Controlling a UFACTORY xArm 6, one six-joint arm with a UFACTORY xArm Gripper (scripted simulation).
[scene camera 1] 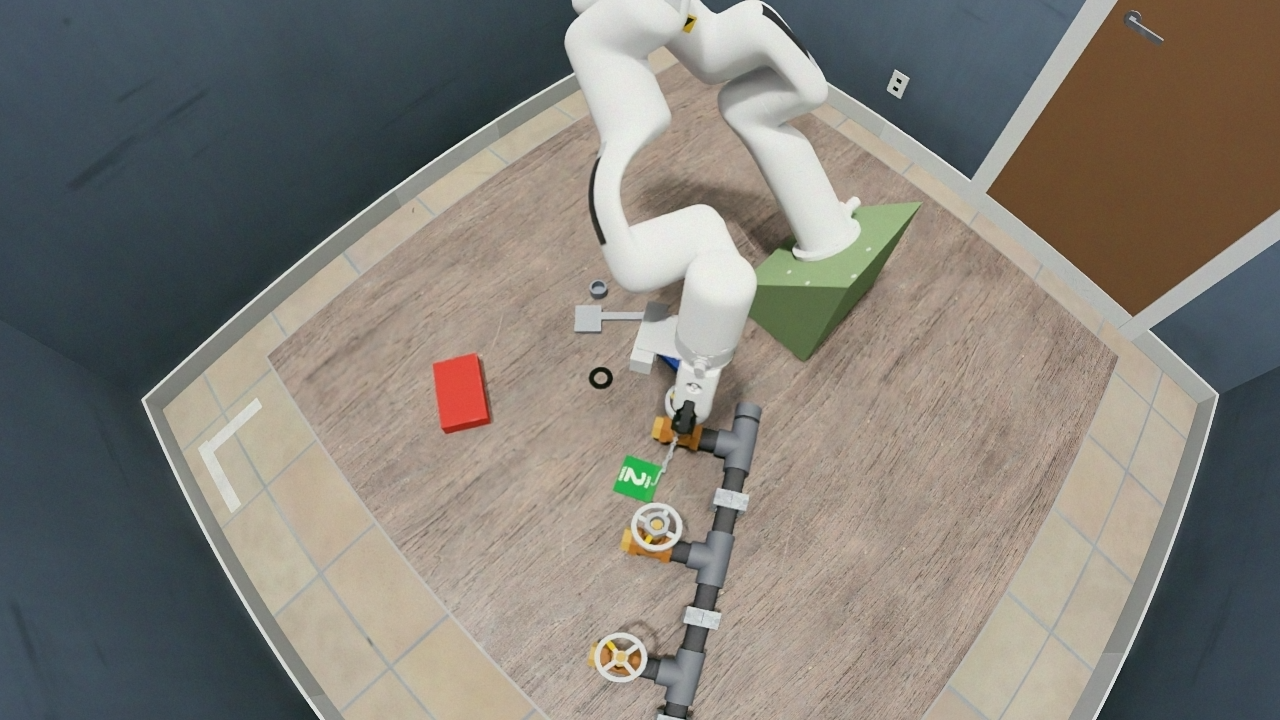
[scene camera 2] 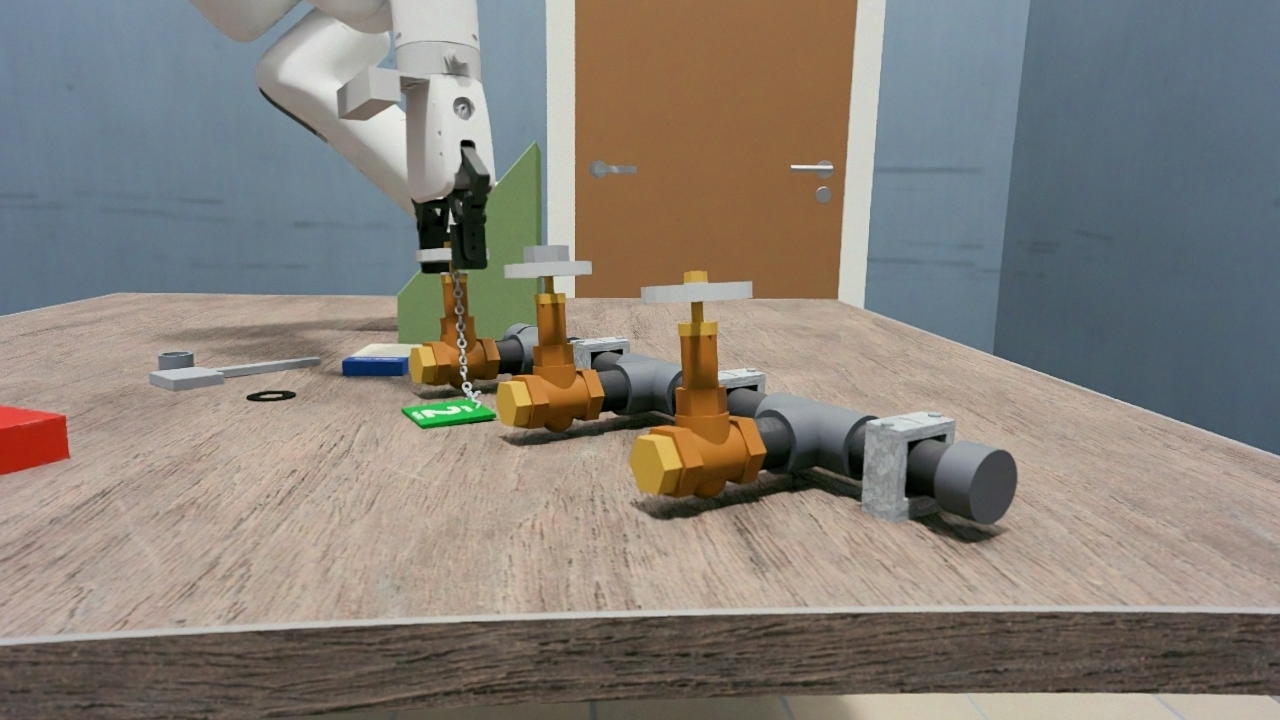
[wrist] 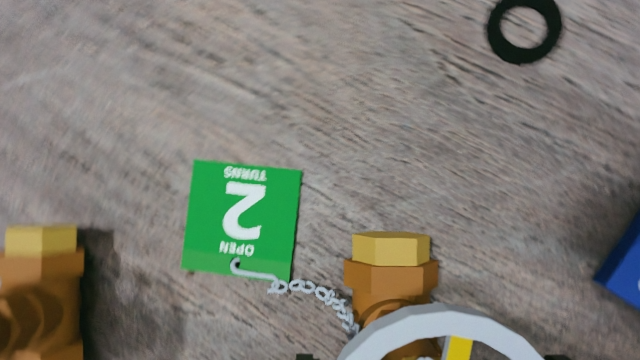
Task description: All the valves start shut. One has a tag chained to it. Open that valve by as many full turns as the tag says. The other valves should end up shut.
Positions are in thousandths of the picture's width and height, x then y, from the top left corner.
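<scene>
In the wrist view a grey wrench-like tool is out of frame; I see the tool in scene camera 1 (460, 444) and in scene camera 2 (146, 526).
</scene>
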